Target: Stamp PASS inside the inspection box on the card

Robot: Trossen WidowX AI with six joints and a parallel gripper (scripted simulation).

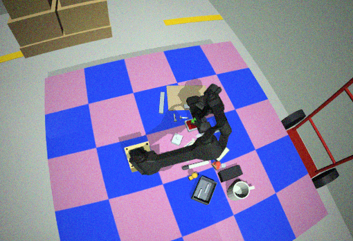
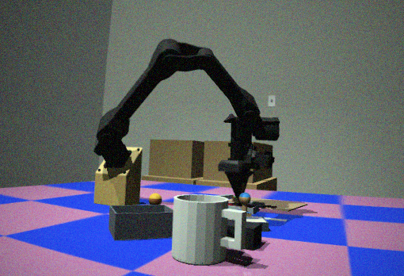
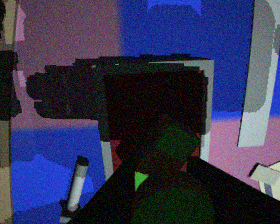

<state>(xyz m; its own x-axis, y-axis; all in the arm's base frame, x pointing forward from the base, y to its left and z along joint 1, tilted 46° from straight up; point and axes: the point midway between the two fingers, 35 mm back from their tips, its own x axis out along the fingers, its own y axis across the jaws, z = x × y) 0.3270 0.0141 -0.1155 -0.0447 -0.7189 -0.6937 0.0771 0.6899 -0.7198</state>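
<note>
The green-knobbed PASS stamp is right at my gripper tip. Round my gripper tip: blue-knobbed stamp (40 mm ahead, 130 mm to the right, 20 mm below); then white card (80 mm behind, 120 mm to the right, 40 mm below); then ink pad (30 mm below).
</note>
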